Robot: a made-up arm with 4 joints.
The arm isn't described. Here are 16 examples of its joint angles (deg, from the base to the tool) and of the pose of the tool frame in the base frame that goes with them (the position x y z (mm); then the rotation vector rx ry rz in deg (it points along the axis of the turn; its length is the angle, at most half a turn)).
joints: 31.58 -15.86 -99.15 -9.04
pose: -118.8 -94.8 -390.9 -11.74 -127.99 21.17
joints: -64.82 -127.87 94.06 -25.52
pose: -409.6 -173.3 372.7 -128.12 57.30 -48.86
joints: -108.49 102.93 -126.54 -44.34
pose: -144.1 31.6 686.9 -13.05 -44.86 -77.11
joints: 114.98 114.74 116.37 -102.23
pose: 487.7 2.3 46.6 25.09 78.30 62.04
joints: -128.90 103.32 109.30 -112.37
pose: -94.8 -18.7 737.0 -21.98 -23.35 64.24
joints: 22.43 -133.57 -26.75 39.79
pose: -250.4 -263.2 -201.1 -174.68 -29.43 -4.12
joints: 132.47 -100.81 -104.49 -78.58
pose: 456.8 -218.0 34.6 -121.03 -86.57 33.05
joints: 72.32 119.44 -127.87 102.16
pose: 201.0 -95.8 -138.0 74.78 0.17 -87.08
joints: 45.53 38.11 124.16 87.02
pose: -122.0 -83.4 -338.8 -65.38 28.54 87.88
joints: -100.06 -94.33 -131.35 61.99
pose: -319.0 -160.6 560.5 -8.15 -62.88 59.66
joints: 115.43 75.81 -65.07 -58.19
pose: 525.7 -37.5 -50.9 -74.63 86.68 -94.35
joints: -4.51 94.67 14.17 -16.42
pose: -418.7 -73.0 -43.9 110.97 15.91 6.16
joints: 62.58 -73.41 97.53 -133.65
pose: 2.1 -200.0 -251.2 96.20 -64.84 -65.79
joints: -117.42 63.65 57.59 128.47
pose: -123.9 1.4 846.7 23.67 86.70 93.04
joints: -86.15 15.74 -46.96 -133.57
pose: -488.4 -200.8 553.8 132.53 2.34 -53.49
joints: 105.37 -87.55 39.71 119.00
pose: 427.1 -287.9 -196.3 -104.62 61.62 -111.97
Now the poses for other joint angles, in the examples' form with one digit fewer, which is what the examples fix.
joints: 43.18 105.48 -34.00 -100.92
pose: -39 -12 -377 -131.6 28.9 -50.2
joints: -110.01 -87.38 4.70 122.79
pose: -141 -336 698 87.9 30.8 -129.0
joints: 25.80 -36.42 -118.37 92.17
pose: -71 -114 -248 -63.0 -138.0 -86.4
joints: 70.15 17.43 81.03 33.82
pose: 190 -16 -321 -29.1 5.5 19.5
